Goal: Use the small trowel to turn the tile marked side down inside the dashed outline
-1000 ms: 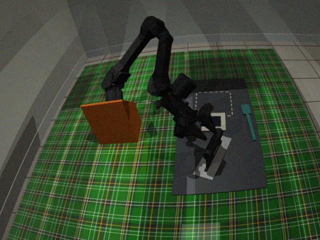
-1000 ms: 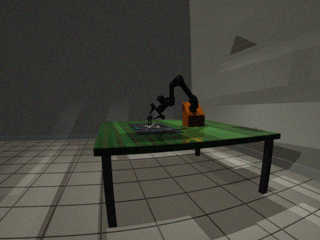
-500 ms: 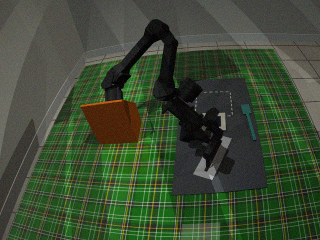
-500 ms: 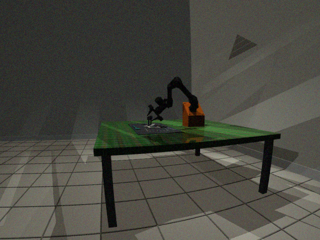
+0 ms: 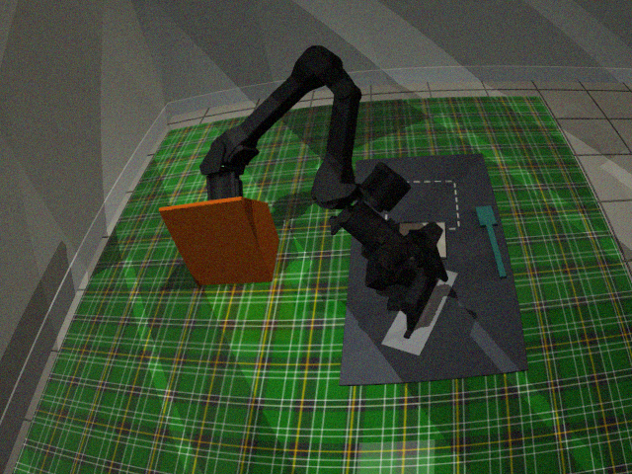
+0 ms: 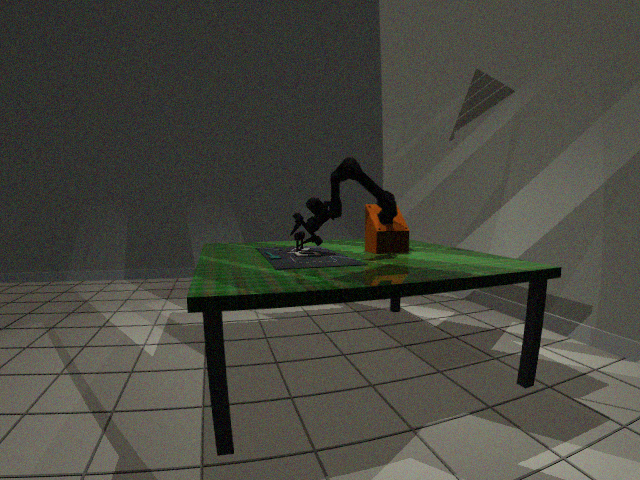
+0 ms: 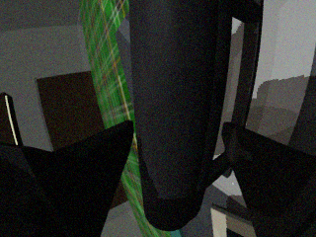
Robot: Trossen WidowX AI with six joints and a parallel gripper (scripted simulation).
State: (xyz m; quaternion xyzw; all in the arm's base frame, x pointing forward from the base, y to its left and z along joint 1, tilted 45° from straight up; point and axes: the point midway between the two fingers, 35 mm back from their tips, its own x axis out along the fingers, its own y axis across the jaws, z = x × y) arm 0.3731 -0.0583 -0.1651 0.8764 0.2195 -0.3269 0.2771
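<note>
My gripper tip is now 150 mm to the right of the dark grey mat and 70 mm above it. The rest, counted from my gripper tip: teal trowel: 140 mm ahead, 170 mm to the left, 50 mm below; tile: 10 mm behind, 160 mm to the left, 40 mm below.
</note>
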